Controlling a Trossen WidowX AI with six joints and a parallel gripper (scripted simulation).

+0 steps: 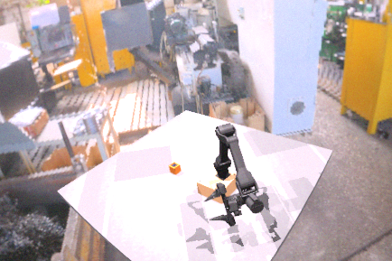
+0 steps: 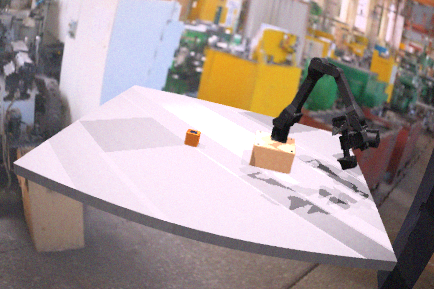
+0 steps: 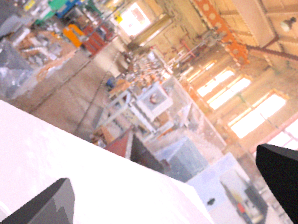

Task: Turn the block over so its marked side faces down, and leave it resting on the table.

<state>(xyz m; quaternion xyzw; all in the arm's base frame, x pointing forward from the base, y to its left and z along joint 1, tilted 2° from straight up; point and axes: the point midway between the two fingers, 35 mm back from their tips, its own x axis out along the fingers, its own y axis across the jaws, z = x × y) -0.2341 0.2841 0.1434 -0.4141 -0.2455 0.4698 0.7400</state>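
Now: gripper tip 55 cm short of the orange block, 23 cm to the left of it and 18 cm above it.
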